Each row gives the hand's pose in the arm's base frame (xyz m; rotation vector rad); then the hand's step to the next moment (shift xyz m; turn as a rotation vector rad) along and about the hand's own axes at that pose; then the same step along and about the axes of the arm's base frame.
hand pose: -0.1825 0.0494 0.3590 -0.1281 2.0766 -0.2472
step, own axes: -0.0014 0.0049 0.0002 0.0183 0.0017 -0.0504
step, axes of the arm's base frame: 0.0009 0.0050 0.0000 -0.0528 0.0043 0.0083
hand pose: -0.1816 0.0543 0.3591 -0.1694 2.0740 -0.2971
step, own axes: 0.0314 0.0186 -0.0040 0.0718 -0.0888 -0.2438
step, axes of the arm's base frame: -0.0190 0.0108 -0.0295 -0.2474 -0.0683 0.0811
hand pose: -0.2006 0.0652 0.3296 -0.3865 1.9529 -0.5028
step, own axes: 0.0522 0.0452 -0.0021 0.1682 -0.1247 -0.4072
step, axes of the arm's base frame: -0.0255 0.0142 -0.0626 -0.4342 -0.1169 0.0861
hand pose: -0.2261 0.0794 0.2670 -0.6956 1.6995 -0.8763
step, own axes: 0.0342 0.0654 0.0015 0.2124 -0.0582 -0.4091
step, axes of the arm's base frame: -0.0099 0.0091 -0.0726 -0.4502 -0.1144 0.0079
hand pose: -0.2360 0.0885 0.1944 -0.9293 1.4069 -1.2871
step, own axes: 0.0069 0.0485 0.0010 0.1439 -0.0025 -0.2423
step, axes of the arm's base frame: 0.0030 0.0003 -0.0489 -0.2685 -0.0804 -0.0298
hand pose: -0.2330 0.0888 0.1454 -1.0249 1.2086 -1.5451
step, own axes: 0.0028 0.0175 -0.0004 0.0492 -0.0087 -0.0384
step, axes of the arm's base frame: 0.0016 -0.0047 -0.0170 -0.0506 -0.0372 0.0055
